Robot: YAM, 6 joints.
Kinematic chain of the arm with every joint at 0, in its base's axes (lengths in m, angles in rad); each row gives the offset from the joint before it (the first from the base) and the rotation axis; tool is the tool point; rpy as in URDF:
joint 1: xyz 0 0 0.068 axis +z
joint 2: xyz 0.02 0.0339 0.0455 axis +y
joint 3: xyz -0.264 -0.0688 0 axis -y
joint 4: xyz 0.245 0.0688 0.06 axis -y
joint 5: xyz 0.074 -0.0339 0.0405 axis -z
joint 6: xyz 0.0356 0 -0.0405 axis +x
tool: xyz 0 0 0 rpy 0 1.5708 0
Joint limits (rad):
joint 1: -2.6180..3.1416
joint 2: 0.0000..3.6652
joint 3: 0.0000..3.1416
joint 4: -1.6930..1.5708
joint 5: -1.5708..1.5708
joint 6: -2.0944..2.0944
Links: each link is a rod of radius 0.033 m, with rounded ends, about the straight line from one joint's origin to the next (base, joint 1, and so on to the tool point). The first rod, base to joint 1, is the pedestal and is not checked.
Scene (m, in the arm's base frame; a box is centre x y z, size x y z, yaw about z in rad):
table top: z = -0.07
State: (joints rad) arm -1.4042 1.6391 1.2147 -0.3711 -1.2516 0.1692
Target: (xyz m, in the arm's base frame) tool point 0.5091 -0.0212 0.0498
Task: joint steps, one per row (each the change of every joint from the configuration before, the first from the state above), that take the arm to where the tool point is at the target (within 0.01 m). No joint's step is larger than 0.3 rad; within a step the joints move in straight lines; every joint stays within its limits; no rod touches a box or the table.
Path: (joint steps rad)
1: 0.2600 0.1852 0.1073 0.0557 0.0280 0.0000
2: 0.2600 0.1852 0.1073 0.0556 0.0280 0.0000
3: 0.2599 0.1852 0.1074 0.0557 0.0279 0.0000
4: 0.2600 0.1853 0.1073 0.0557 0.0280 0.0000
5: 0.2600 0.1852 0.1073 0.0557 0.0280 0.0000

